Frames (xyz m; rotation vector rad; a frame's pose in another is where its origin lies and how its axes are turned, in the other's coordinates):
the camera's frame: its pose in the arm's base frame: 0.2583 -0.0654 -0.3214 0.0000 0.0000 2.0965
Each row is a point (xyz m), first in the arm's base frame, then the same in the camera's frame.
Working: the arm's base frame: its pose in the camera's frame: 0.1862 0.1906 0.3214 0.0000 0.0000 -2.0965

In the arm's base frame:
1: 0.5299 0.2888 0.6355
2: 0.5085 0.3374 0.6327
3: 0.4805 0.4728 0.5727
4: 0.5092 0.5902 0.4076
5: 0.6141 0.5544 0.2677
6: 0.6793 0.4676 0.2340
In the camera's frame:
1: 0.1701 -0.4127 0.9569
2: 0.2229 -0.4185 0.9541
3: 0.3540 -0.4623 0.8941
4: 0.4412 -0.5460 0.7290
5: 0.3576 -0.6188 0.5891
6: 0.2498 -0.6316 0.5554

